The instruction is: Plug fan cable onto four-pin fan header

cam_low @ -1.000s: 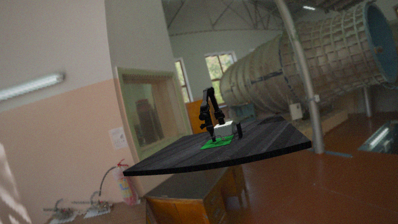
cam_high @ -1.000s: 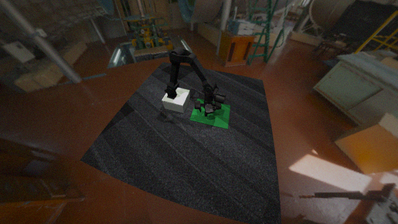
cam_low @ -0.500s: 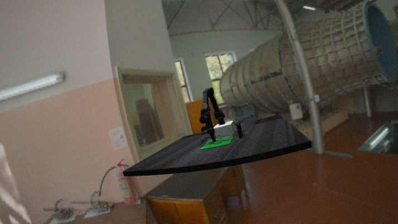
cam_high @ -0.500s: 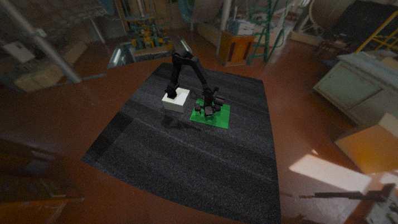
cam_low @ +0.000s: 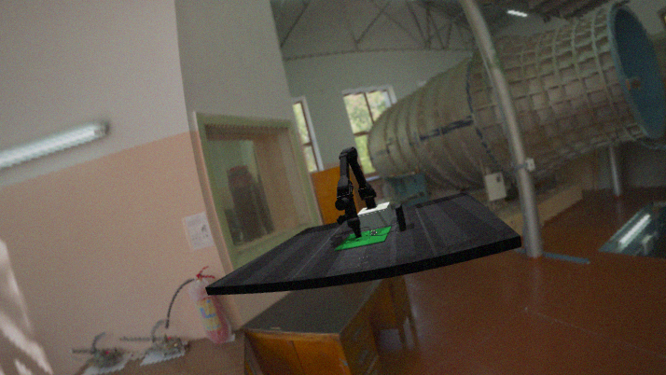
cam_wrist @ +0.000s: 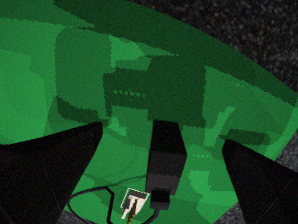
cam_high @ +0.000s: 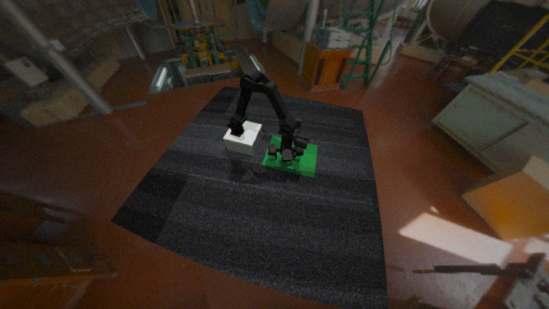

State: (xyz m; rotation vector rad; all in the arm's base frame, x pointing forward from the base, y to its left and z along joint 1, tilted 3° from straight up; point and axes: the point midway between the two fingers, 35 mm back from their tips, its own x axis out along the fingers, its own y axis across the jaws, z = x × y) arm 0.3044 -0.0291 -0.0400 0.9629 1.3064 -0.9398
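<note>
My gripper tip is now 10 mm past the fan header, 90 mm to the right of it and 20 mm above it. Also, from my gripper tip: dark fan plug: 10 mm to the left, 10 mm above; green board: 30 mm ahead, 50 mm to the left, 30 mm below.
</note>
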